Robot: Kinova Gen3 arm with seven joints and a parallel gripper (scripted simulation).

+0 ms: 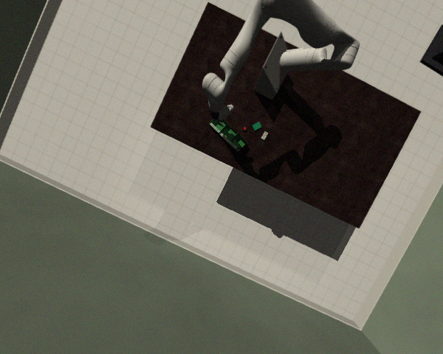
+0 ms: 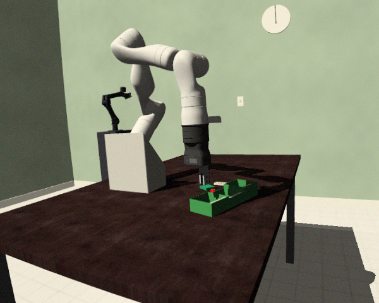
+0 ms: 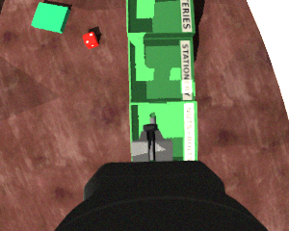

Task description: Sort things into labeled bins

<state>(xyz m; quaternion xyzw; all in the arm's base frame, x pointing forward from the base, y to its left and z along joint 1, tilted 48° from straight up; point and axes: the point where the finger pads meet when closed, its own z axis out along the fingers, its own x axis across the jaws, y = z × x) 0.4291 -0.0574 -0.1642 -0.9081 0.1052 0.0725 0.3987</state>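
The teal block is 100 mm behind my hand, 210 mm to the left of it and 90 mm below it. From my hand the other things lie so: white dotted tile: 70 mm behind, 290 mm to the left, 90 mm below; then three-compartment green bin row: 40 mm ahead, 80 mm to the left, 70 mm below; then red die: 40 mm behind, 150 mm to the left, 90 mm below.
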